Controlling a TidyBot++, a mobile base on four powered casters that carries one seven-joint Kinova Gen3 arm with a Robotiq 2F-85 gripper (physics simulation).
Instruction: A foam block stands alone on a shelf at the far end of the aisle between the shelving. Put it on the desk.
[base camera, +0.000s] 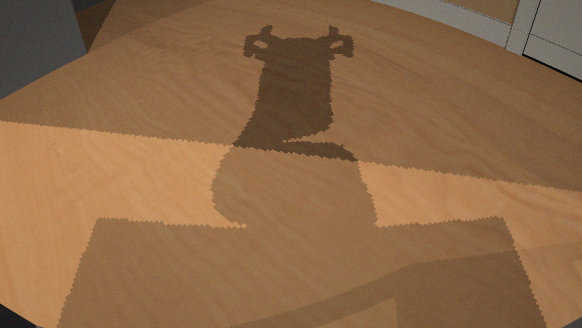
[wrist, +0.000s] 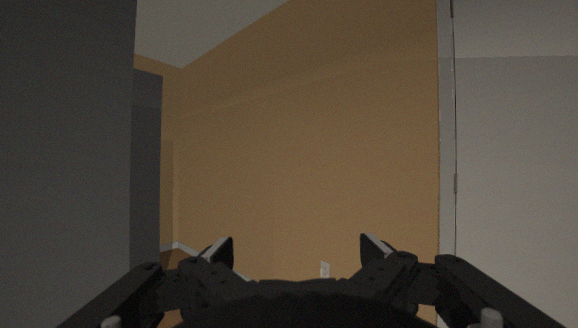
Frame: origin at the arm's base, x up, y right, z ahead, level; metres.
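Seen in the pictures: gripper, fingertip midpoint: (wrist: 296, 249).
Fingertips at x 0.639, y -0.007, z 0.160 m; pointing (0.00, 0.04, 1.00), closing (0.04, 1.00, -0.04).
Note:
A point is followed by its place in that frame.
My gripper (wrist: 296, 249) {y -0.007, x 0.639, z 0.160 m} shows at the bottom of the wrist view, its two fingers wide apart with no object between them; it is open. Its shadow, with two spread fingers, falls on the wooden floor in the base camera view. The foam block, its shelf and the desk do not show as such in either view.
A dark grey upright panel (base camera: 35, 45) {y -0.832, x -0.288, z 0.906 m} (wrist: 65, 165) {y -0.873, x 0.694, z 0.860 m} stands at the left. A pale door-like panel (base camera: 560, 40) {y 0.868, x -0.291, z 0.949 m} (wrist: 515, 160) {y 0.944, x 0.732, z 0.882 m} stands at the right. An orange-brown wall (wrist: 305, 150) {y 0.132, x 0.820, z 1.628 m} with a small white plate (wrist: 325, 269) {y 0.263, x 0.012, z 1.503 m} lies beyond the fingers. The wooden floor (base camera: 150, 90) {y -0.334, x -0.397, z 0.713 m} stretches ahead.

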